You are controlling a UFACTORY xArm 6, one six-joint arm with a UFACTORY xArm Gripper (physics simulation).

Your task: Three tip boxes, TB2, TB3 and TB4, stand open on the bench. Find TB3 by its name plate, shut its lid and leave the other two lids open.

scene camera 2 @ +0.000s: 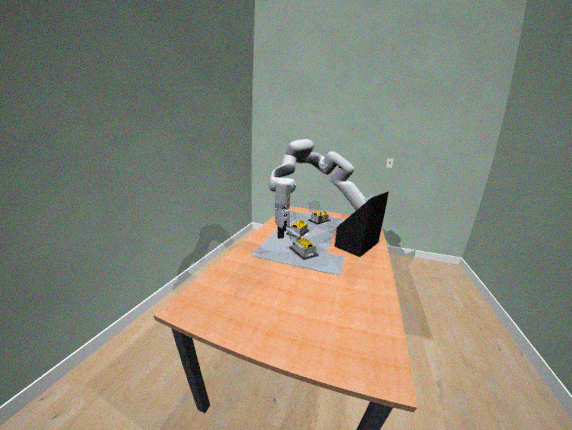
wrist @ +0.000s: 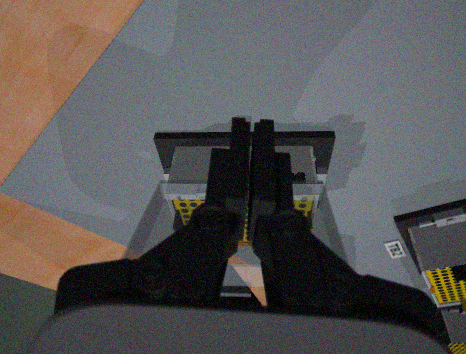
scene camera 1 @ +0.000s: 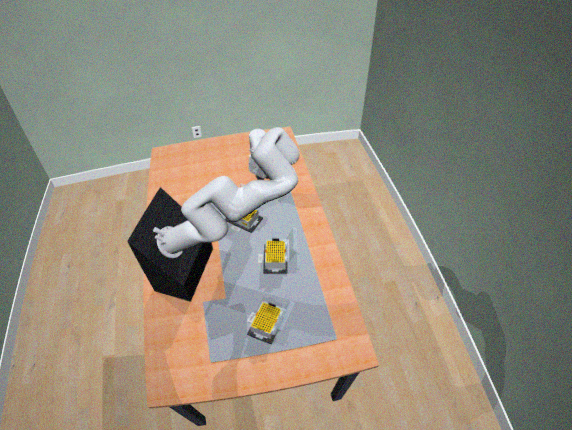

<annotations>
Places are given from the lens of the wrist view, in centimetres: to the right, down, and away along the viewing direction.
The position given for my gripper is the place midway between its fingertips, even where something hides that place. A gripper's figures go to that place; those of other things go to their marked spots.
my gripper (wrist: 250, 143): 1, -1, 14
clear lid (wrist: 173, 201): -4, 2, 23
grey mat (wrist: 382, 83): 11, -7, 25
The marked spots on the clear lid and the grey mat are 18 cm apart.
</annotations>
